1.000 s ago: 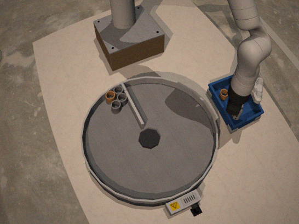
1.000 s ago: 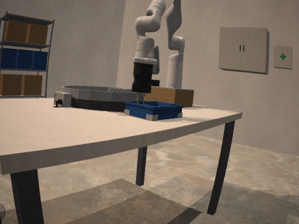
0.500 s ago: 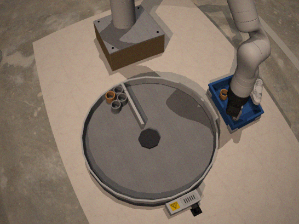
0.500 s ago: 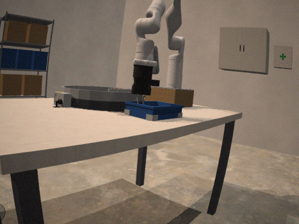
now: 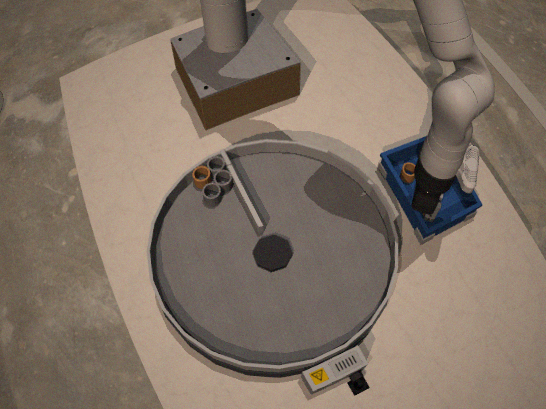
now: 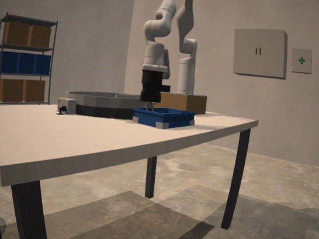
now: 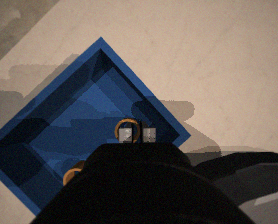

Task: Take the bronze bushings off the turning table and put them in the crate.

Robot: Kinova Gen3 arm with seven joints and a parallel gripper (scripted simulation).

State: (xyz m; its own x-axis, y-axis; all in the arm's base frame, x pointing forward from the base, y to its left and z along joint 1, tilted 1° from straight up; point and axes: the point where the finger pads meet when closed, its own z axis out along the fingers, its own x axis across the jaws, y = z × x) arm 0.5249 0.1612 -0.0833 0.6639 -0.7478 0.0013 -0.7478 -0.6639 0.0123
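My gripper is now 50 mm past the blue crate and 40 mm to the right of it. The rest, counted from my hand: round grey turning table (300 mm to the right, 70 mm behind, 20 mm above).
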